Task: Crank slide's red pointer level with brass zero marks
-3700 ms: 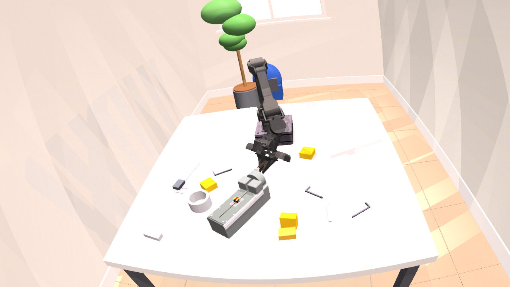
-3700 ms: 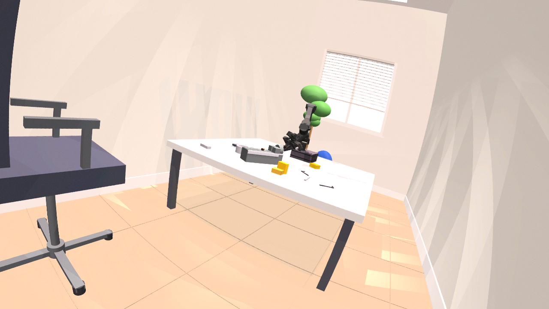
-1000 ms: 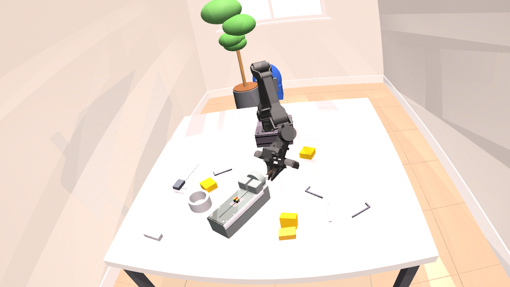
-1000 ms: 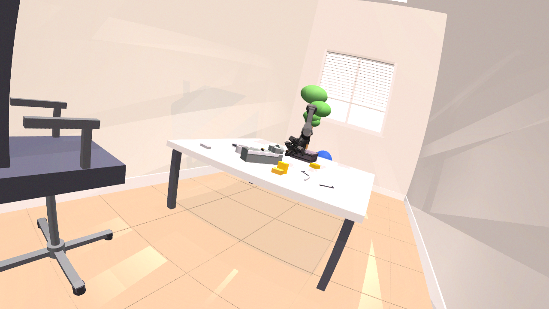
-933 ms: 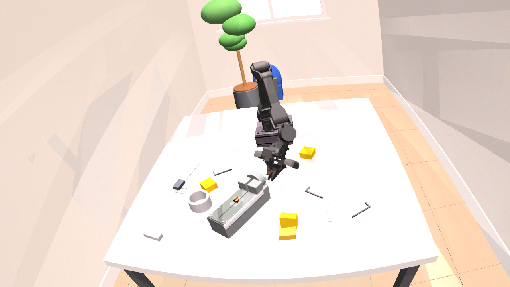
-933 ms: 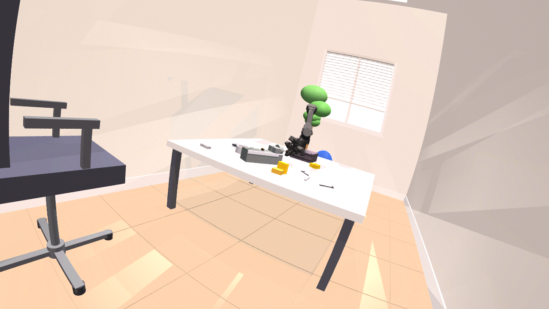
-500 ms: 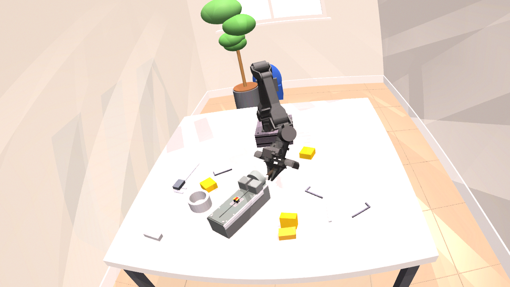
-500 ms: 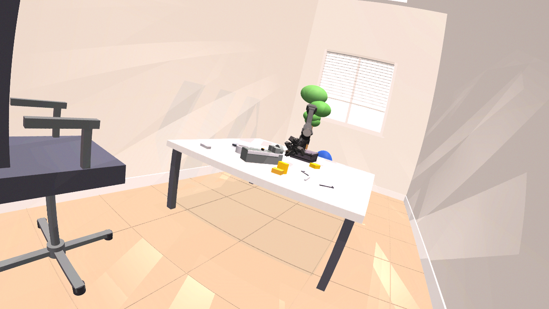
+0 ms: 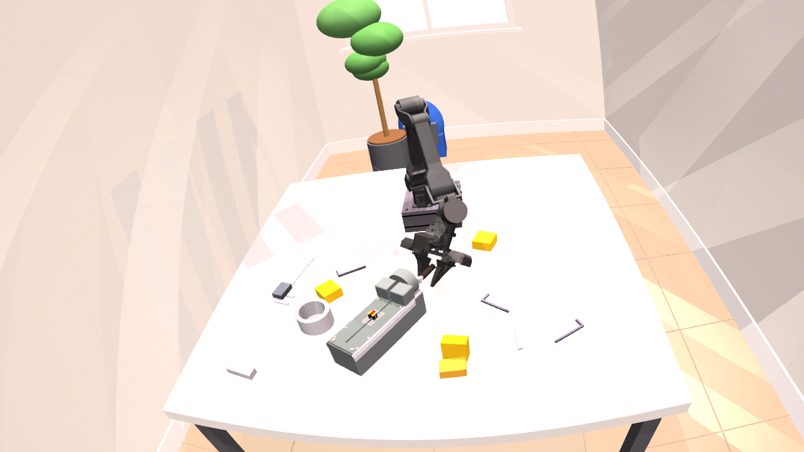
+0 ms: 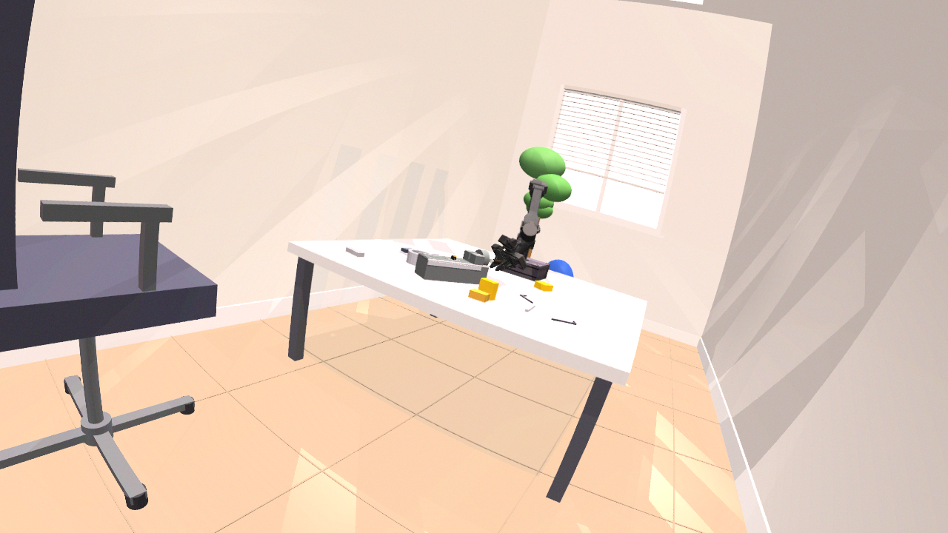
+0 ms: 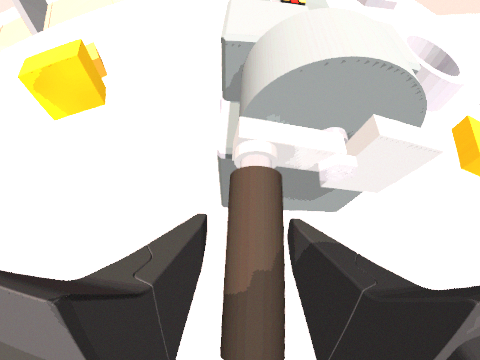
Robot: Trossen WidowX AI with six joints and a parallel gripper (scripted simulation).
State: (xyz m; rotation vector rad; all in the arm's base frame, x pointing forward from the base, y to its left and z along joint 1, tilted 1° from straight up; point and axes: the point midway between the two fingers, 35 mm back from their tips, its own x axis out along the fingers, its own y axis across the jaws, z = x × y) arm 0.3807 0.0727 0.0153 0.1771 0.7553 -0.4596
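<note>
Now: the brown crank handle 30 mm above my gripper tip, 20 mm behind it and 10 mm to the left of it. Round my gripper tip: red pointer: 130 mm ahead, 100 mm to the right, 20 mm above.
</note>
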